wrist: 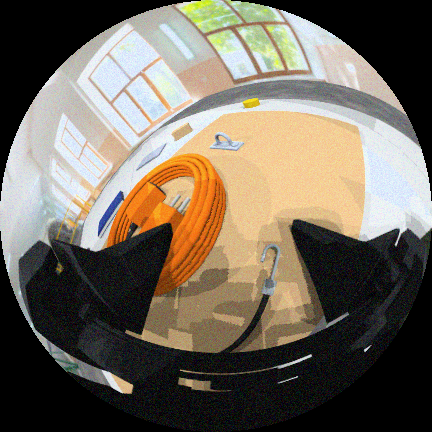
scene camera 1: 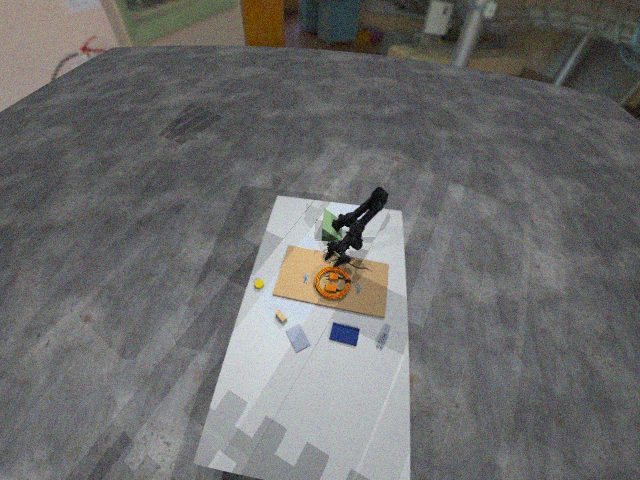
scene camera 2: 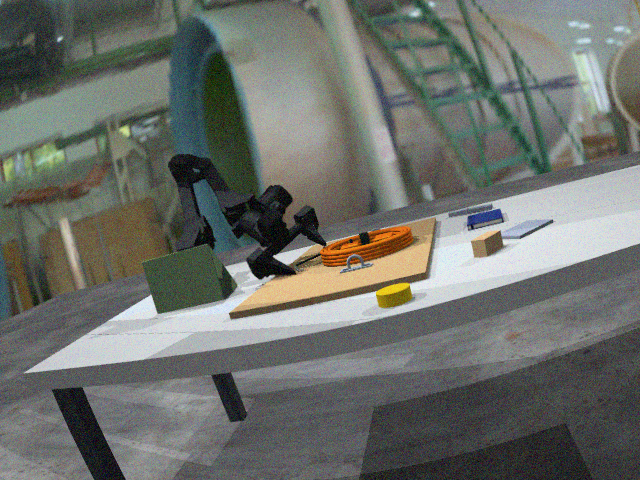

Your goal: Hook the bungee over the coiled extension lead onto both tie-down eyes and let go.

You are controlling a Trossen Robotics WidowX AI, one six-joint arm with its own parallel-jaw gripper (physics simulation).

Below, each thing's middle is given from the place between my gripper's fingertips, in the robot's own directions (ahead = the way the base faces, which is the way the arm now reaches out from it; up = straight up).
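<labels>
Orange coiled extension lead point(scene camera 2: 369, 245): my hand 50 mm to the right of it, 110 mm short of it, 10 mm above it.
</labels>
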